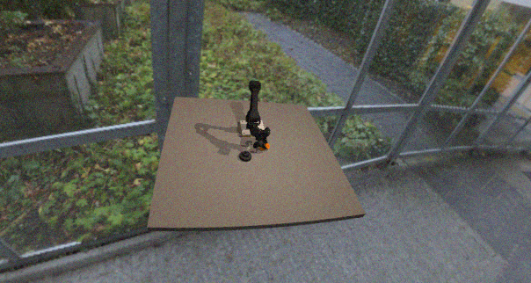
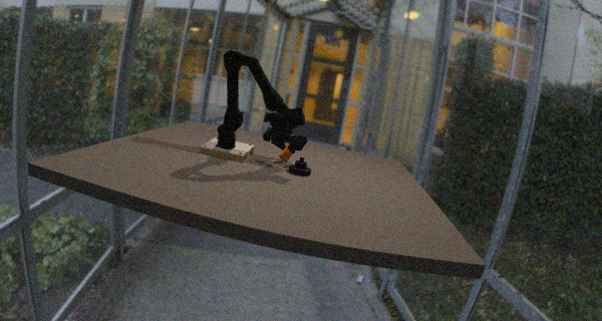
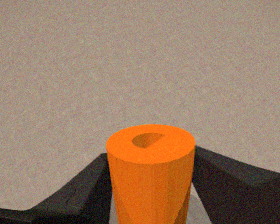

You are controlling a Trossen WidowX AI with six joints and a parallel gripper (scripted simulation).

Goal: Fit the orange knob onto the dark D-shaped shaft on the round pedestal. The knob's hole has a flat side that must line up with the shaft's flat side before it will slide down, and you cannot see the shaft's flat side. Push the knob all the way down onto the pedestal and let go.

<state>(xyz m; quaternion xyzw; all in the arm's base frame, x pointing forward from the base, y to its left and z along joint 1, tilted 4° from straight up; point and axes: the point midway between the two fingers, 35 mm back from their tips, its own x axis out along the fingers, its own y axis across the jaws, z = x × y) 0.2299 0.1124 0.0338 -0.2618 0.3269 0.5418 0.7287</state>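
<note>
Right now my gripper tip is 2 cm to the left of the orange knob. Also, from my gripper tip: dark round pedestal 9 cm ahead, 15 cm to the right, 1 cm below.
</note>
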